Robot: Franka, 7 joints.
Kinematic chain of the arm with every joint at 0, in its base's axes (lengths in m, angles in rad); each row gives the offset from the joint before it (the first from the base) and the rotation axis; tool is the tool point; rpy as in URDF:
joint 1: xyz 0 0 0.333 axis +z
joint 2: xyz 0 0 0 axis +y
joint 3: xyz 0 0 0.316 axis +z
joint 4: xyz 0.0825 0 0 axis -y
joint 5: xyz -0.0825 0 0.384 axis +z
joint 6: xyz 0 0 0 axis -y
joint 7: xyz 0.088 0 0 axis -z
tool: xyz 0 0 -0.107 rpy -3.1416 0 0
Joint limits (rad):
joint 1: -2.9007..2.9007
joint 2: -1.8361..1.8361
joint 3: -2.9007..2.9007
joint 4: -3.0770..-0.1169
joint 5: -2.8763..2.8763
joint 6: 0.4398..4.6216
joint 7: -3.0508..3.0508
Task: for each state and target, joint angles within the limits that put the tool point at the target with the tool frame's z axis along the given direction. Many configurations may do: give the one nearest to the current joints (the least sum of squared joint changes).
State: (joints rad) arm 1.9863 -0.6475 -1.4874 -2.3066 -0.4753 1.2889 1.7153
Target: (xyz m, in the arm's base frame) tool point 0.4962 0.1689 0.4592 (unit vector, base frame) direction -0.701 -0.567 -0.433
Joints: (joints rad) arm 2.6361 -0.7407 -1.8373 -1.4392 -0.5358 0.5359 1.7153
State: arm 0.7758 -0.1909 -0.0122 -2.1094 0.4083 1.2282 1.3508
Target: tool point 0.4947 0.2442 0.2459 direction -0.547 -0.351 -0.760
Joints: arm 0.6567 0.4653 -0.2062 -1.8484 0.0061 1.6018 1.3508
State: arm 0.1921 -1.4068 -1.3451 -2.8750 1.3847 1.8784 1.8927
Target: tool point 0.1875 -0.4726 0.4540 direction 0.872 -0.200 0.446
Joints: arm 0.2839 -1.0277 -1.3341 -2.3187 1.7097 2.4102 1.8927
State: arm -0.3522 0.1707 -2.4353 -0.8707 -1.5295 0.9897 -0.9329
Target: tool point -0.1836 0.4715 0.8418 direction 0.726 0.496 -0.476
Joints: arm -1.2267 -0.0028 -2.9007 -1.1912 -1.1008 1.4068 -0.9329
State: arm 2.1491 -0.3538 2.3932 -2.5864 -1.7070 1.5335 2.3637
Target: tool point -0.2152 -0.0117 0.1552 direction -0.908 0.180 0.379
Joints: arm 1.8212 -0.8228 2.4735 -3.0627 -1.6539 1.6125 2.3637
